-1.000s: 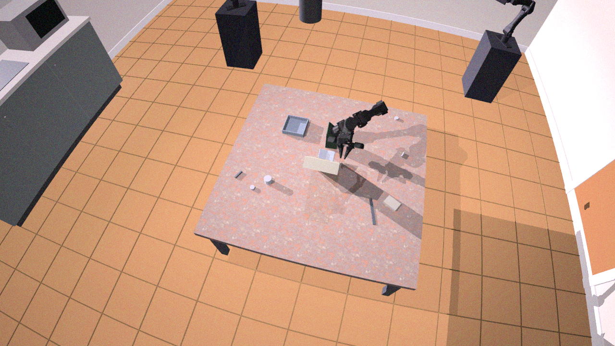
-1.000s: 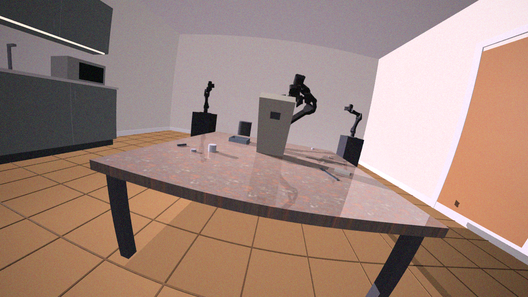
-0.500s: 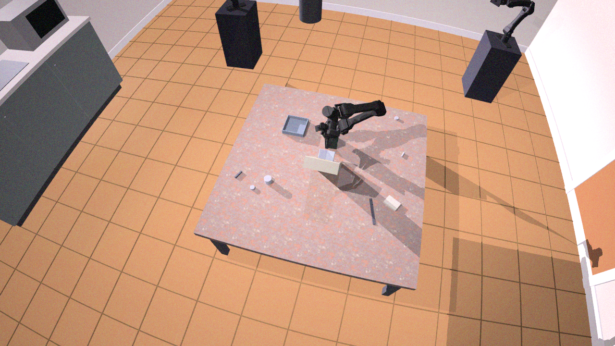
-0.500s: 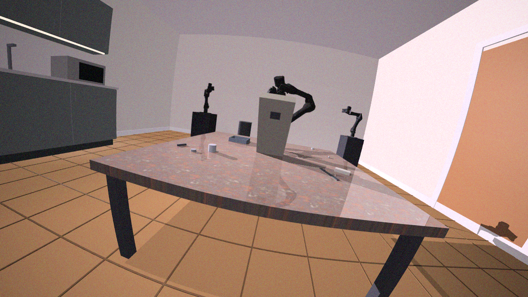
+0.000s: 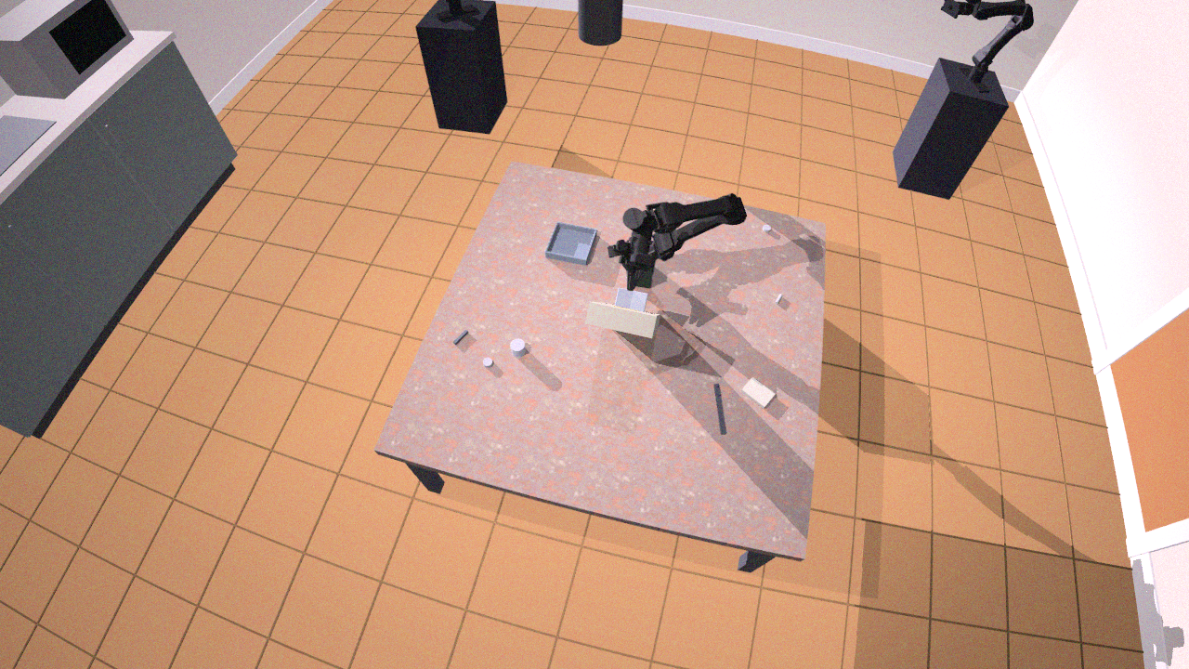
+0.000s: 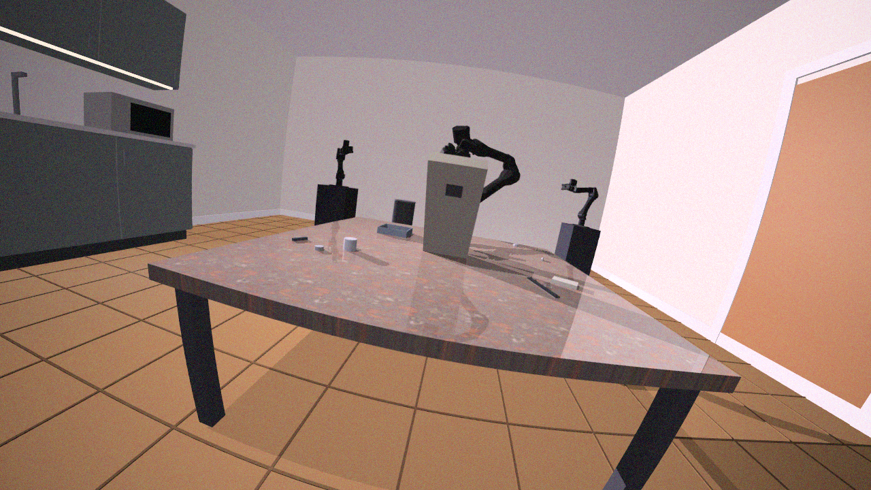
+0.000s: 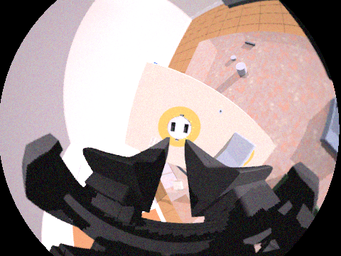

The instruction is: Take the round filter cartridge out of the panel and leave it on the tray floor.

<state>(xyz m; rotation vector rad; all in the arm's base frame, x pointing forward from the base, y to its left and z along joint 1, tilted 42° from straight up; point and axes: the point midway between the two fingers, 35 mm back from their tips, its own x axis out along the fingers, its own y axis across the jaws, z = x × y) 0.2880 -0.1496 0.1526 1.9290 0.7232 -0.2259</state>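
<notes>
The white round filter cartridge lies 5 cm ahead of my gripper tip and 4 cm below it. Round my gripper tip: beige block 7 cm ahead, 44 cm to the left, 31 cm below; then grey-blue tray 38 cm behind, 27 cm to the right, 31 cm below.
</notes>
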